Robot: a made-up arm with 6 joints.
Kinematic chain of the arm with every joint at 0, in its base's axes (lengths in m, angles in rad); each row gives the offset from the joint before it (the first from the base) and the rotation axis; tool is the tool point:
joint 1: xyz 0 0 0.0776 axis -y
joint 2: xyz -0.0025 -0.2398 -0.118 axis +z
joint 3: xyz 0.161 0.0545 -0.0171 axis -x
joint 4: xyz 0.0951 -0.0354 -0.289 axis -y
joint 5: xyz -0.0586 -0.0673 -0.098 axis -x
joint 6: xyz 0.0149 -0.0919 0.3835 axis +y
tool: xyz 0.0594 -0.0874 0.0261
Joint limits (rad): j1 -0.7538..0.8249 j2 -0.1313..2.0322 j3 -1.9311..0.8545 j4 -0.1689..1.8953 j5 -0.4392..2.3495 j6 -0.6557..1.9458
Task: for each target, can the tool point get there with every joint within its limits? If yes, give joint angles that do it. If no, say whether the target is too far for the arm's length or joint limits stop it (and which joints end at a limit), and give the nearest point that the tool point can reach.
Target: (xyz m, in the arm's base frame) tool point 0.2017 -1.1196 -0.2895
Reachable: no: joint limits stop it (at a limit: joint 4, joint 5, joint 6) | nearest point 0.1474 -0.7479 -0.1906 | short by 0.388 m
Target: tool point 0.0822 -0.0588 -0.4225
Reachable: yes | joints 0.6543 1.5940 0.4508 0.8132 1.5011 -0.0431
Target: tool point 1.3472 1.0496 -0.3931
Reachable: no: too far | nearest point 0.6145 0.3216 -0.1551 | short by 1.060 m
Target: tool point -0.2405 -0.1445 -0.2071
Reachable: yes | joints -0.2786 0.9933 -1.0976 1.1860 0.4425 1.5697
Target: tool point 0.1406 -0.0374 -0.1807
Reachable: yes | joints 0.3243 1.3675 -1.1057 0.1890 0.3138 1.1101
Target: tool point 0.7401 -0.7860 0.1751
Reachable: no: joint limits stop it (at a limit: joint 1, joint 4, joint 5, joint 6) | nearest point 0.5009 -0.5774 0.0964 | short by 0.327 m
